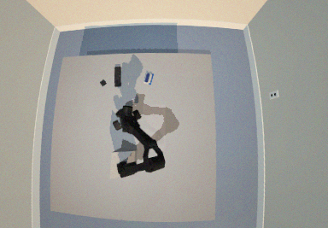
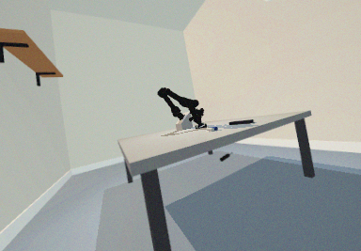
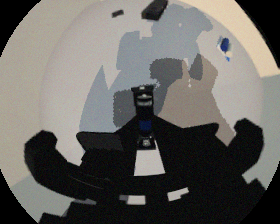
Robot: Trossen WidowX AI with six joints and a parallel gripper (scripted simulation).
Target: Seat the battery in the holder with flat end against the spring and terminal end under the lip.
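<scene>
My gripper tip is 1 cm below the battery. Round my gripper tip: white blister card: 28 cm ahead, 19 cm to the right, 1 cm below; then black remote: 33 cm ahead, 6 cm to the left; then black block: 30 cm ahead, 18 cm to the left, 2 cm below.
</scene>
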